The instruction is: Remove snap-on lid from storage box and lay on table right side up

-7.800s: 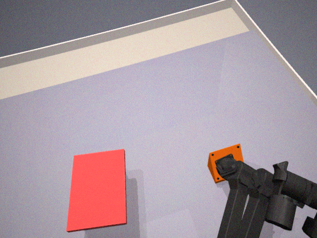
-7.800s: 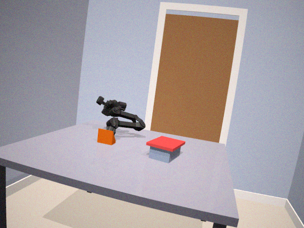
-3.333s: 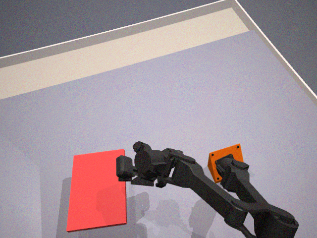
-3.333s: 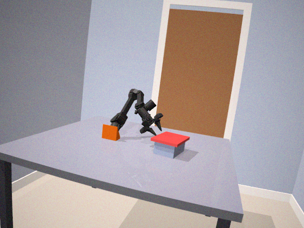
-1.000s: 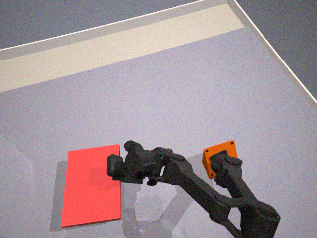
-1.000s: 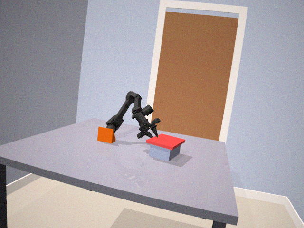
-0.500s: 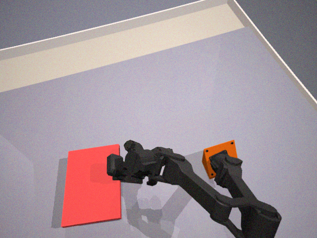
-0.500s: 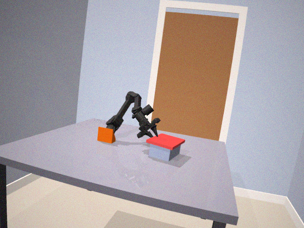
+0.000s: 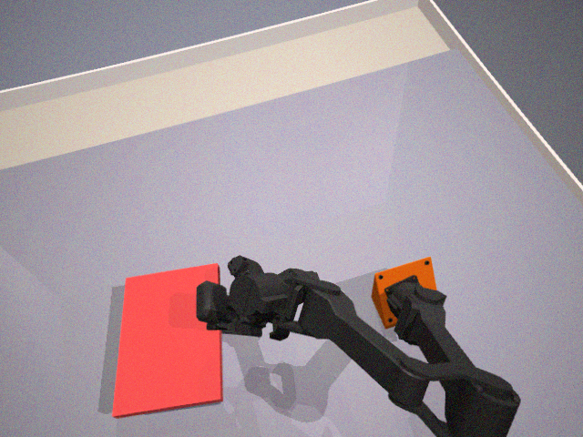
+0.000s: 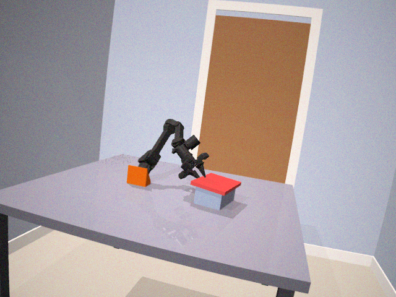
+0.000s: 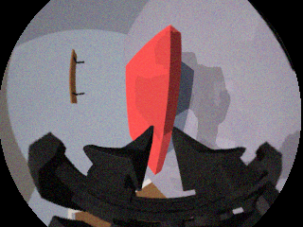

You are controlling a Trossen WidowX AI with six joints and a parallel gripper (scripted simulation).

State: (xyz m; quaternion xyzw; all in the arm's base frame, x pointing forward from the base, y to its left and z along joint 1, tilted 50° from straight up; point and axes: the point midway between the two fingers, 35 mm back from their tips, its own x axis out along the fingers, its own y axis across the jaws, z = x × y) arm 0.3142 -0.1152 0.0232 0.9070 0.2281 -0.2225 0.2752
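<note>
The red lid is 7 cm ahead of my gripper tip and 2 cm to the right of it. Round my gripper tip: storage box: 7 cm ahead, 5 cm below, 2 cm to the right.
</note>
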